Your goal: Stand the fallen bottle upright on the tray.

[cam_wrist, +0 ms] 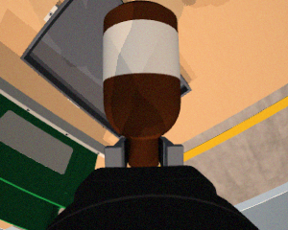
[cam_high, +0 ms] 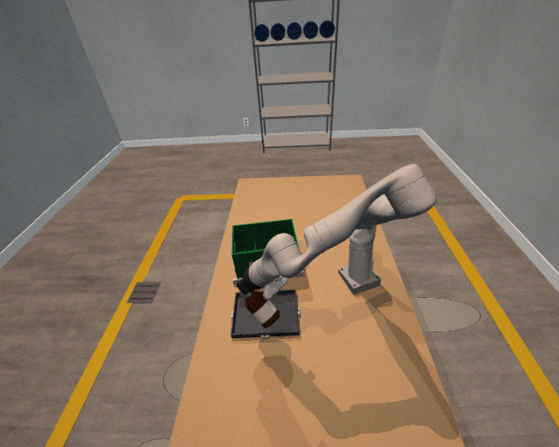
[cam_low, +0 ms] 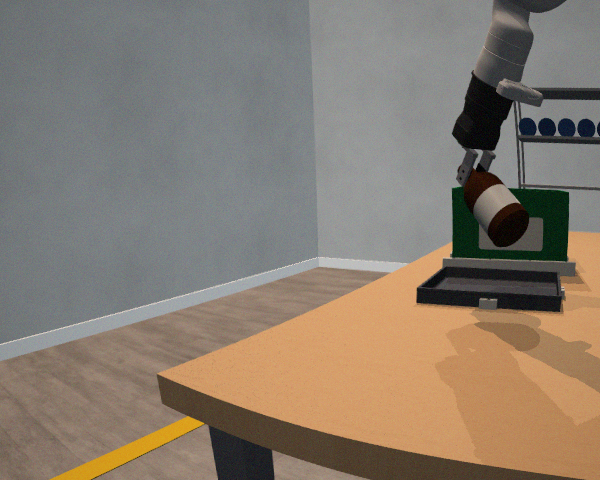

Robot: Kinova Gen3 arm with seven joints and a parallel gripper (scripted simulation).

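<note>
The brown bottle is 40 mm below my hand, 30 mm behind it and 20 mm to the left of it. Also, from my hand: green crate (310 mm to the right, 120 mm below, 50 mm behind); then dark tray (190 mm below, 40 mm to the right, 40 mm behind).
</note>
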